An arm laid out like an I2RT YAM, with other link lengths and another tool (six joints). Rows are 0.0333 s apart.
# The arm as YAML. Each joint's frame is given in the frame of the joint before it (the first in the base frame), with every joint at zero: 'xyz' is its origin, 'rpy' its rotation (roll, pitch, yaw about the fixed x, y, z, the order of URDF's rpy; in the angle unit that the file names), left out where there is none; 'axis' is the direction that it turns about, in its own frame. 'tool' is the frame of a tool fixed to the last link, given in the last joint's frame.
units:
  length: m
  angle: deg
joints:
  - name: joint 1
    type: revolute
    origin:
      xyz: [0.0, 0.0, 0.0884]
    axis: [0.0, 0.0, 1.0]
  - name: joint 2
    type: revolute
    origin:
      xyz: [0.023, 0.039, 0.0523]
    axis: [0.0, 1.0, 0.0]
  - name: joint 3
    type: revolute
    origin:
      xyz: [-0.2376, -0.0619, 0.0]
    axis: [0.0, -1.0, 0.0]
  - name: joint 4
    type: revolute
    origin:
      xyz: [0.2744, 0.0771, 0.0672]
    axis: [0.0, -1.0, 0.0]
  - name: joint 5
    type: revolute
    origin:
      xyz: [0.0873, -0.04, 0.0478]
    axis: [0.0, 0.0, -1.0]
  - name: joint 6
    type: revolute
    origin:
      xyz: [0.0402, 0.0, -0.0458]
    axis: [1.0, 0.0, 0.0]
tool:
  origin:
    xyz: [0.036, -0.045, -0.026]
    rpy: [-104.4, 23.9, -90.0]
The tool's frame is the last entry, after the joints.
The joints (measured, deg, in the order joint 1, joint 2, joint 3, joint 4, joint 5, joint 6), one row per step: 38.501, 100.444, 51.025, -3.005, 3.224, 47.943; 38.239, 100.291, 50.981, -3.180, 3.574, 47.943; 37.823, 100.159, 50.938, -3.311, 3.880, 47.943; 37.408, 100.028, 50.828, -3.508, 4.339, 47.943; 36.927, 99.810, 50.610, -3.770, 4.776, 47.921; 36.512, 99.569, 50.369, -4.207, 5.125, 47.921; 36.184, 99.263, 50.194, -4.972, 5.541, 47.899; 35.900, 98.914, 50.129, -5.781, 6.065, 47.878; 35.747, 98.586, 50.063, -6.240, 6.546, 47.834; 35.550, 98.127, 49.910, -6.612, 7.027, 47.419
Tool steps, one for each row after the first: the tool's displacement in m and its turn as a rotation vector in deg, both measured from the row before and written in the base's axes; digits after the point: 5 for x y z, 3 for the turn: 0.00086, -0.00198, 0.00056, -0.259, -0.121, -0.475; 0.00147, -0.00263, 0.00048, -0.217, -0.117, -0.602; 0.00110, -0.00316, 0.00010, -0.396, -0.083, -0.694; 0.00078, -0.00387, -0.00001, -0.447, -0.008, -0.727; -0.00004, -0.00377, -0.00019, -0.485, 0.183, -0.624; -0.00069, -0.00369, 0.00022, -0.658, 0.306, -0.556; -0.00036, -0.00325, 0.00101, -0.664, 0.169, -0.573; -0.00009, -0.00202, 0.00122, -0.457, -0.081, -0.396; 0.00022, -0.00251, 0.00168, -0.579, -0.274, -0.138
